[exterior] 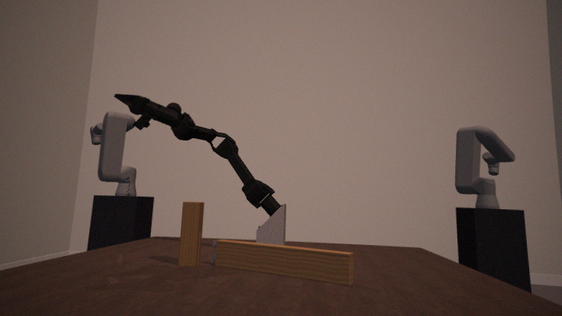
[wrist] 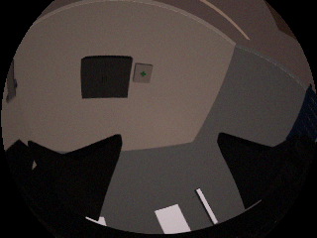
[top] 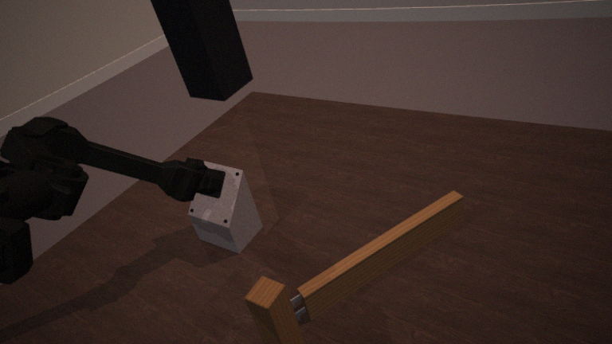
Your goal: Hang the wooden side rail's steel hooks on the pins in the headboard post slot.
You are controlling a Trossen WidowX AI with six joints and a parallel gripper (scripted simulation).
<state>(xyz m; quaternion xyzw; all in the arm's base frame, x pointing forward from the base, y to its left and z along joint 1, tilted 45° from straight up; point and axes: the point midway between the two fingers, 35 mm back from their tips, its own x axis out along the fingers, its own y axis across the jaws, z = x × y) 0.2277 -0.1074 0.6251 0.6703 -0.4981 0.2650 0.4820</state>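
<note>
My gripper tip is now 450 mm above the headboard post, 320 mm to the right of it and 100 mm short of it.
</note>
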